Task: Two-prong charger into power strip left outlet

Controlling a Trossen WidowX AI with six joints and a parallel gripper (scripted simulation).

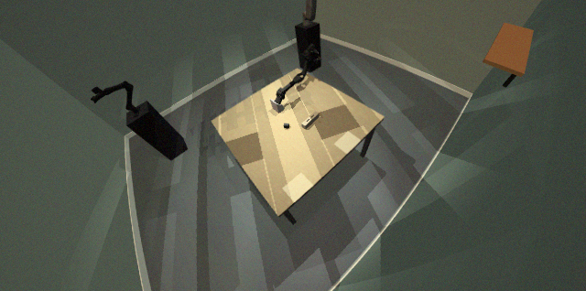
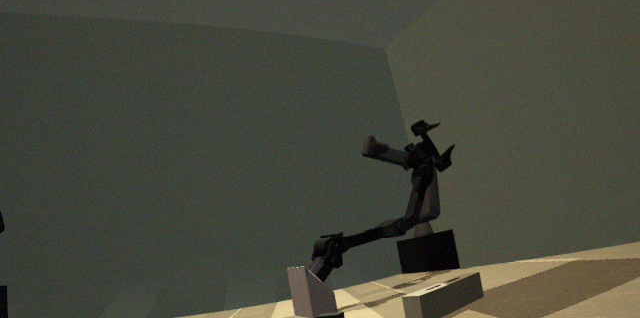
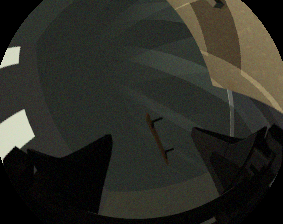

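The charger lies 56 cm to the right of my gripper tip, 44 cm below it and 11 cm ahead of it.
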